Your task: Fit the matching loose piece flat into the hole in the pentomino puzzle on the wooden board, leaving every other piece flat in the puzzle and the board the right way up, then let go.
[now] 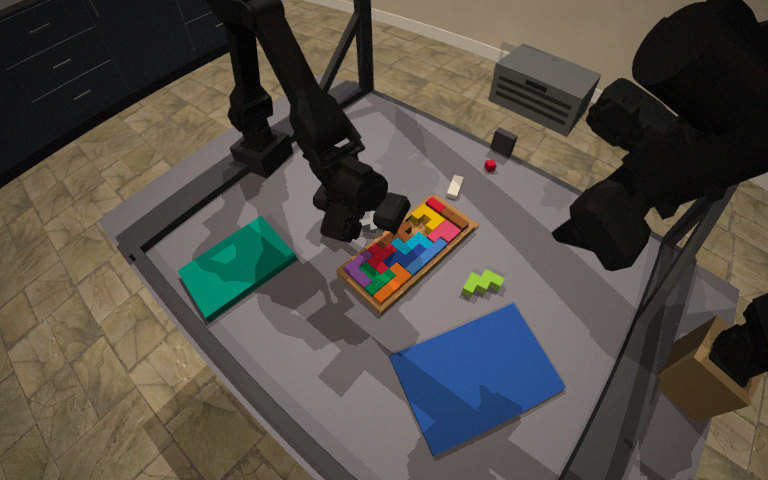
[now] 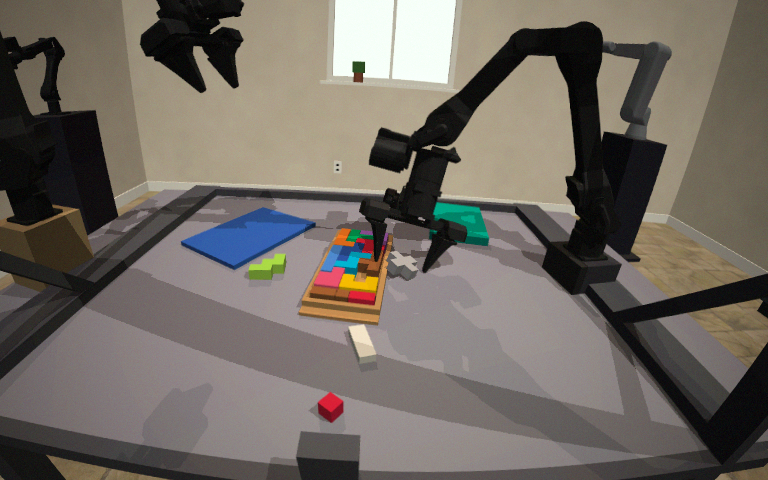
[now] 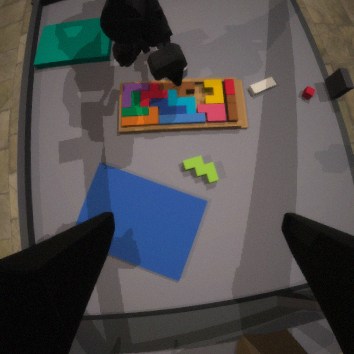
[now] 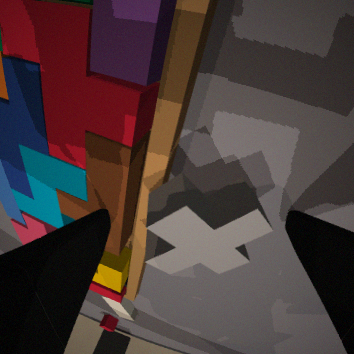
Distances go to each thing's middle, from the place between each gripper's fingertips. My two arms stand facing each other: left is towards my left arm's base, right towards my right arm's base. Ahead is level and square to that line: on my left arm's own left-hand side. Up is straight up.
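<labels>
The yellow piece (image 4: 112, 270) sits 80 mm to the left of my right hand and 70 mm behind it. I find the grey plus-shaped piece (image 4: 184, 227) right at my right hand, while the wooden board (image 2: 311, 307) is 80 mm to the left of that hand. The brown piece (image 4: 113, 170) is 50 mm to the left of my right hand.
Counting from my left hand, the yellow piece is 12 cm behind, 22 cm to the right and 28 cm below. The brown piece is 4 cm behind my left hand, 25 cm to the right of it and 28 cm below it, and the wooden board lies 5 cm behind that same hand, 22 cm to the right of it and 29 cm below it. As for the blue slab (image 1: 459, 384), it is 30 cm below my left hand and 10 cm ahead of it.
</labels>
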